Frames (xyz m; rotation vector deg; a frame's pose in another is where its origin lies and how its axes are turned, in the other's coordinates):
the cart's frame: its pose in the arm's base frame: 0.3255 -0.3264 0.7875 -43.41 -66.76 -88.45
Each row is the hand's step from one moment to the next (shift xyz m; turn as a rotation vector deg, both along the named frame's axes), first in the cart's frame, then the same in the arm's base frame.
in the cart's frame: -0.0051 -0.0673 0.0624 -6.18 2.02 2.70
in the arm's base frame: -0.0682 0.0615 -0.0038 3.47 4.64 -4.01
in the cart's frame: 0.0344 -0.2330 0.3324 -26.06 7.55 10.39
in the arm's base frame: -0.2614 0.3040 0.0722 13.78 18.63 -17.53
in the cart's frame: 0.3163 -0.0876 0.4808 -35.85 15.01 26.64
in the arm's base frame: -0.2168 0.3431 0.4173 22.28 37.13 -18.58
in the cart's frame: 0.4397 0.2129 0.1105 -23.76 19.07 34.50
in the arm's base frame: 0.0669 -0.0523 0.4936 21.98 40.25 -3.93
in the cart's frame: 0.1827 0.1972 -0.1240 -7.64 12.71 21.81
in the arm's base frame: 0.1465 -0.1830 0.1808 12.40 22.88 4.30
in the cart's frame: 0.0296 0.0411 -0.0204 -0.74 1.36 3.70
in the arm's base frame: 0.0325 -0.0301 0.0319 1.18 3.70 0.99
